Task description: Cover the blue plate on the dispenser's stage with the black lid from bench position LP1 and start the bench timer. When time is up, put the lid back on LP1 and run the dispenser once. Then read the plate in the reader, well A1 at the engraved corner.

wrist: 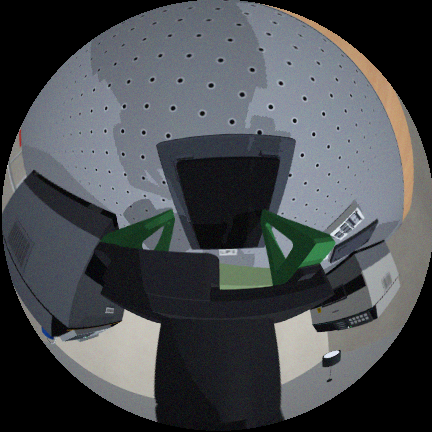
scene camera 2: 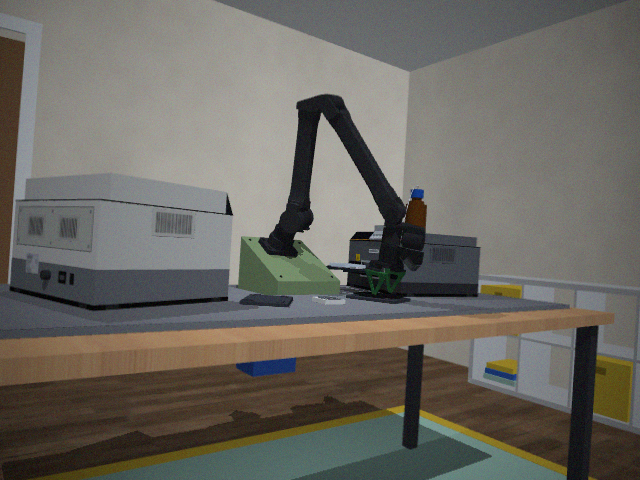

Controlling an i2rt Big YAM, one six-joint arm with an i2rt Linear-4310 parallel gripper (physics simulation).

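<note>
The black lid lies flat in a dark grey holder on the bench, with a small white label at its near edge. My gripper is open and empty, low over the lid, one green finger toward each side of it. The dispenser is the dark grey machine. A pale plate-like thing is at its front; I cannot tell whether it is the blue plate. The reader is the white and grey machine. A small pale device, perhaps the timer, lies flat.
A dark flat slab lies between the pale device and the reader. The green sloped arm base stands behind. An amber bottle with a blue cap rises at the dispenser. The bench has a wooden front edge.
</note>
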